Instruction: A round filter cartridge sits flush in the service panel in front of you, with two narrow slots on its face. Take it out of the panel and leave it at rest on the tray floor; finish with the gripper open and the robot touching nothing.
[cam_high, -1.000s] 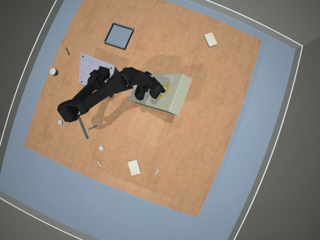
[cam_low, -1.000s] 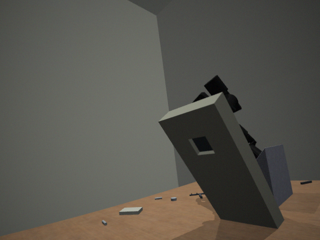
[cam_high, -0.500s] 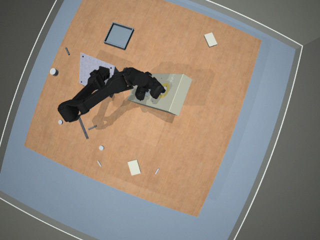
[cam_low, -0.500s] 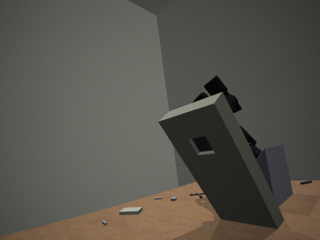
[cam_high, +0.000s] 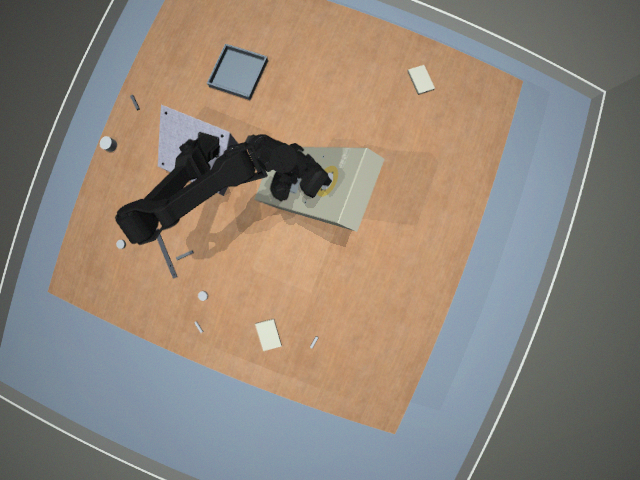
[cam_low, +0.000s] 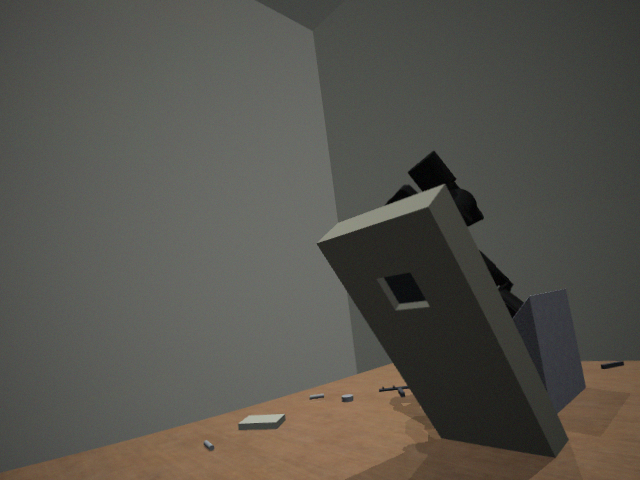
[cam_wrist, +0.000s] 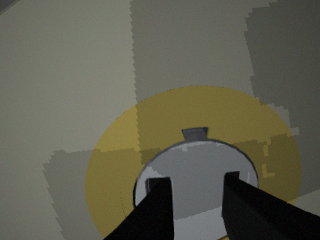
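Right now my gripper tip is 10 mm short of the round white filter cartridge and 10 mm above it. From my gripper tip the other things lie so: grey-blue tray (410 mm behind, 300 mm to the left, 270 mm below).
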